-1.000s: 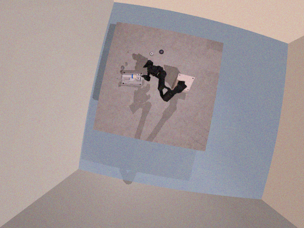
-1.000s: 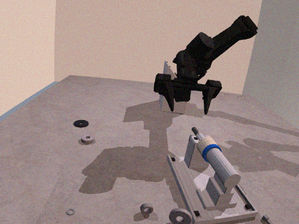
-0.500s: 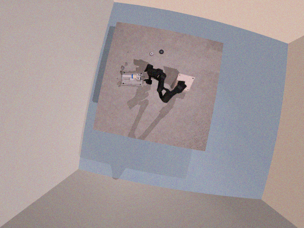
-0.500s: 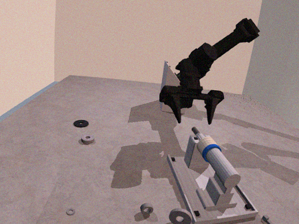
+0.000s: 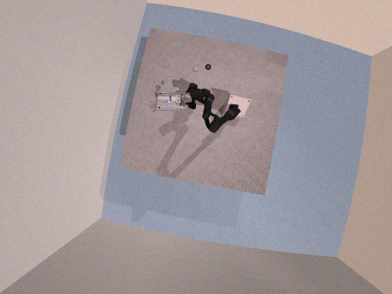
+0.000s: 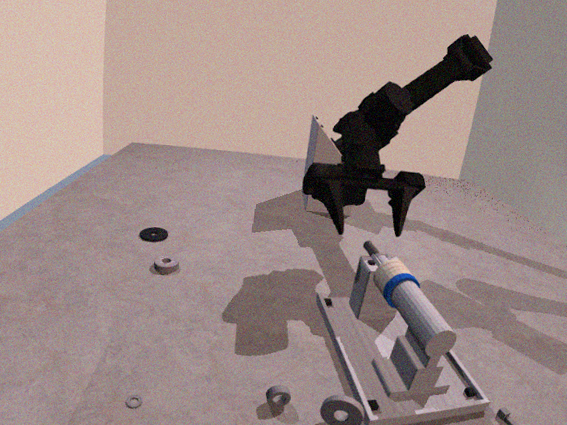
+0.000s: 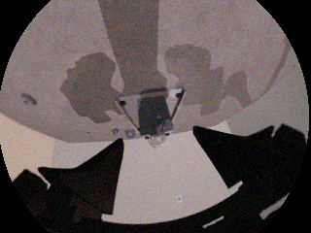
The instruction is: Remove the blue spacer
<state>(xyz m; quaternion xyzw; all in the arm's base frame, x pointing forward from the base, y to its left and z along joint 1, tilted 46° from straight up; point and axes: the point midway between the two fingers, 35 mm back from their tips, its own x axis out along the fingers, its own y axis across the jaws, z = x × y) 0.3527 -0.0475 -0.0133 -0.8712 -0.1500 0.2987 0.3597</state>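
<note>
Right now the thin shaft is 80 mm ahead of my gripper tip, 10 mm to the left of it and 20 mm below it. Also, from my gripper tip: grey ring: 40 mm behind, 300 mm to the right, 90 mm below; then bolt: 270 mm ahead, 110 mm to the left, 90 mm below; then cream spacer: 100 mm ahead, 10 mm to the left, 20 mm below.
</note>
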